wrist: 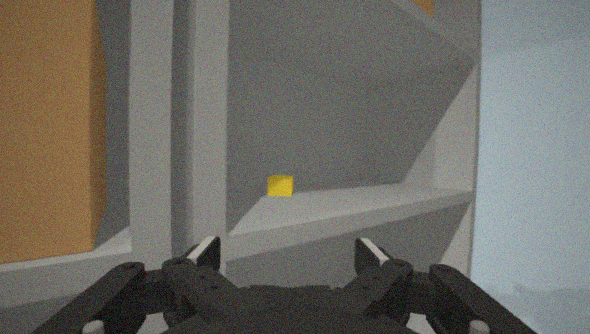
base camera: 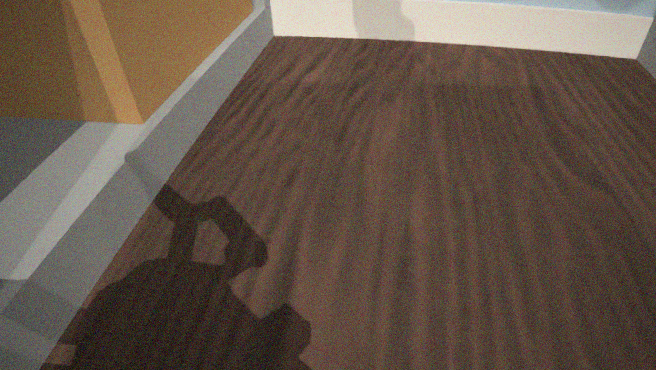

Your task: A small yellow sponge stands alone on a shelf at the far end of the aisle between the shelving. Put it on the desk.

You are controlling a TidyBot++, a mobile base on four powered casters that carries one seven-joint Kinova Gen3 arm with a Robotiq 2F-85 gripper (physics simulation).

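Places are measured from the arm's base along level axes (x ahead, y left, z up), in centimetres.
Where they show: gripper, fingertip midpoint: (wrist: 288, 252).
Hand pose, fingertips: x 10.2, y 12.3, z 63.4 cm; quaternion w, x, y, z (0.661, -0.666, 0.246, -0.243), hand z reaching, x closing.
After its pixels a point has its place.
The small yellow sponge (wrist: 280, 186) {x 40.0, y 49.9, z 61.8 cm} sits on a grey shelf (wrist: 320, 209) {x 35.7, y 32.3, z 59.4 cm} near the middle of the wrist view, at the left part of that shelf's visible top. My gripper (wrist: 288, 252) {x 10.2, y 12.3, z 63.4 cm} is open, with nothing between its fingers. The sponge shows above and beyond the gap between the fingertips, apart from them. The sponge and the gripper do not show in the base camera view. The desk does not show in either view.
Grey uprights (wrist: 151, 125) {x 6.1, y 29.7, z 72.5 cm} stand left of the sponge, with an orange box (wrist: 45, 130) {x -2.5, y 32.7, z 71.5 cm} beyond them at the far left. A pale blue wall (wrist: 535, 150) {x 100.8, y 3.9, z 73.0 cm} is at the right. In the base camera view, shelving (base camera: 200, 95) {x 63.2, y 23.1, z -34.5 cm} runs along the left of the wooden floor (base camera: 400, 200) {x 46.2, y -6.4, z -39.7 cm}, and a white baseboard (base camera: 310, 20) {x 100.1, y 9.7, z -35.8 cm} crosses the far end.
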